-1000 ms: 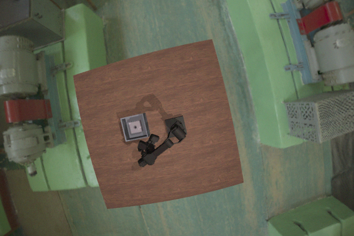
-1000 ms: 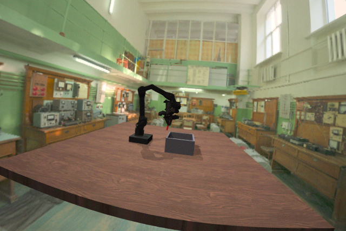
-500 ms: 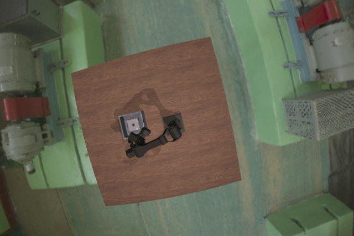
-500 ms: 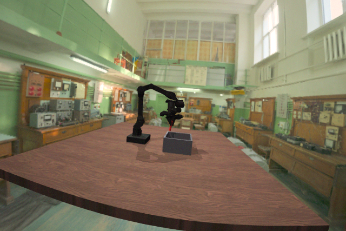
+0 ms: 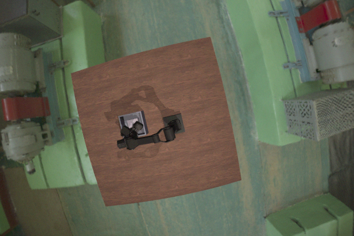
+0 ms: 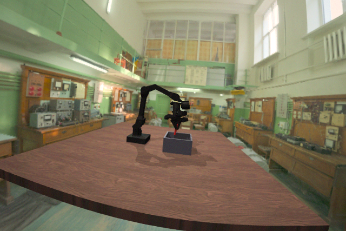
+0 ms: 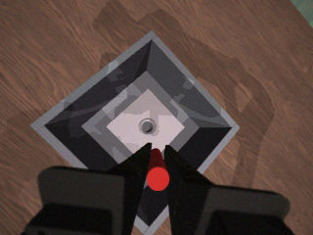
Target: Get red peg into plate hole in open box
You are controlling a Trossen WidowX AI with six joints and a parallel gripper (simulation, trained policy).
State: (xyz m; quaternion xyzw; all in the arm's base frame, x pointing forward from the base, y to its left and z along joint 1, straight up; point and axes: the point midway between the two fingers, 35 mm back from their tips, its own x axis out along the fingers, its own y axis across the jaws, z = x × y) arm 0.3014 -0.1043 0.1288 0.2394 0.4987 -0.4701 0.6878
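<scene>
Now: the dark grey box 1 cm ahead of my gripper tip, 2 cm to the right of it and 11 cm below it. Round my gripper tip: red peg: 1 cm behind, 1 cm to the left.
</scene>
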